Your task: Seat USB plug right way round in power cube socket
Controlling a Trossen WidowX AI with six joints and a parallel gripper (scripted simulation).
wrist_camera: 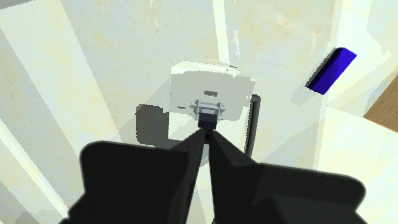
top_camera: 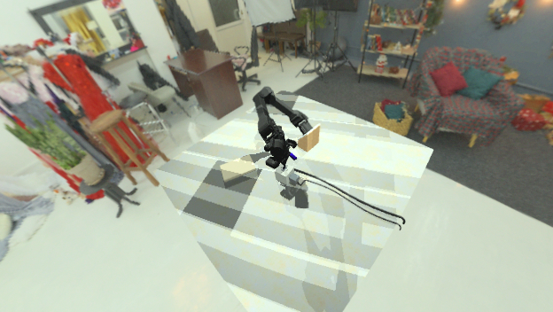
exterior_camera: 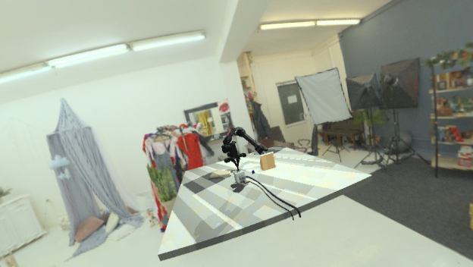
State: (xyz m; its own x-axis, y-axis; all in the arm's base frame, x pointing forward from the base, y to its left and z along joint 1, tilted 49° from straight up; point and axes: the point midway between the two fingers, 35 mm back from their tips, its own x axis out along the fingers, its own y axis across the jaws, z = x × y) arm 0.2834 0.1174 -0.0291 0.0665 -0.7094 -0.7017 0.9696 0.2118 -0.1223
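My gripper tip is now 2 cm above the black USB plug. From my gripper tip the other things lie so: blue object 14 cm behind, 11 cm below, 9 cm to the right; then flat pale pad 26 cm to the right, 16 cm ahead, 11 cm below.
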